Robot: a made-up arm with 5 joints.
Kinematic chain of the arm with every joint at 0, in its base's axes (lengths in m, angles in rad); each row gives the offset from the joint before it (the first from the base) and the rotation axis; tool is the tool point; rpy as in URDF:
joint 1: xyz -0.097 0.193 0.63 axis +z
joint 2: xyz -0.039 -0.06 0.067 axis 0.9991 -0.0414 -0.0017
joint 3: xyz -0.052 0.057 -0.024 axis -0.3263 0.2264 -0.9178
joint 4: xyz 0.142 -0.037 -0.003 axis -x
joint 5: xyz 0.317 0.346 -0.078 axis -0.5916 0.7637 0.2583
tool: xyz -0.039 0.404 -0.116 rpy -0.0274 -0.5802 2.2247
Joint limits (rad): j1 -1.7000..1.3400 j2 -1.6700..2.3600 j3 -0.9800..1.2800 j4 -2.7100..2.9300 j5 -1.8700..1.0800
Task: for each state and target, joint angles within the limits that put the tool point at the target. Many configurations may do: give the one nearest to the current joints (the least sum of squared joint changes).
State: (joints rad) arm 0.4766 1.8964 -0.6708 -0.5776 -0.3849
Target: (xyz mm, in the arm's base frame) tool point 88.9 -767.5 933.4
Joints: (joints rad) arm 0.6476 2.3600 -0.9800 -0.3053 -0.5324
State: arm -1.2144 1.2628 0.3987 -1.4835 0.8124
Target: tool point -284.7 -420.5 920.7
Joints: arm -0.9491 1.5633 0.8577 -1.4983 0.9036
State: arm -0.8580 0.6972 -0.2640 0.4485 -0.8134
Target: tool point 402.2 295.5 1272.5
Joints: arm -0.8113 0.7710 -0.1464 0.2735 -1.6483
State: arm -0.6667 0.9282 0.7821 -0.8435 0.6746
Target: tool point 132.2 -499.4 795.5
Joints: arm -0.9483 1.0643 1.2524 -1.0224 0.2767
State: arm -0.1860 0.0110 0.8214 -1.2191 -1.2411
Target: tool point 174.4 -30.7 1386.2
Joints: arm -0.2051 -0.2802 0.9097 -1.4673 -1.5337
